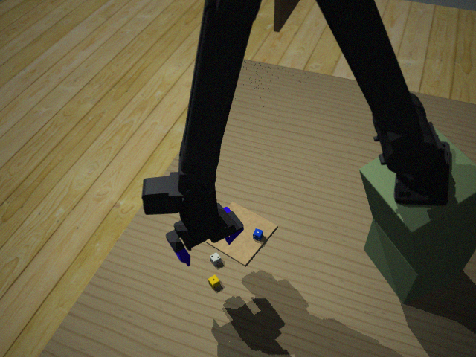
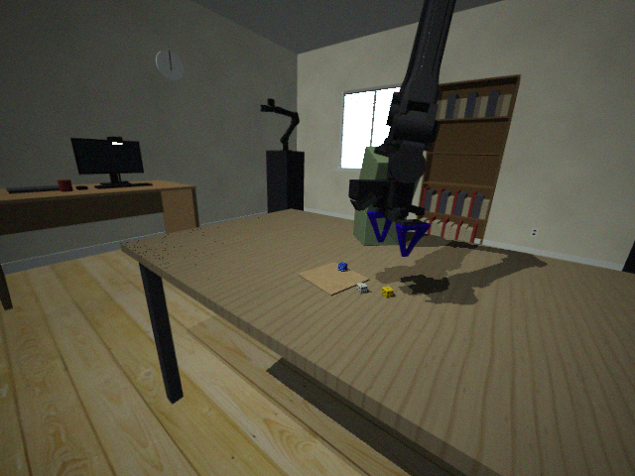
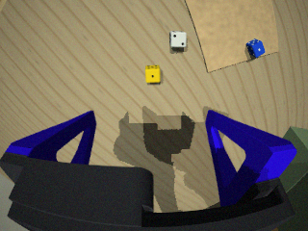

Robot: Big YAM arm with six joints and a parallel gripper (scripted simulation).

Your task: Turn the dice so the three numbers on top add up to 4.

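My gripper is now 10 mm past the yellow die and 120 mm above it. Round my hand: tan mat: 10 mm behind, 150 mm to the right, 130 mm below; then blue die: 60 mm behind, 150 mm to the right, 120 mm below; then white die: 10 mm ahead, 60 mm to the right, 120 mm below.
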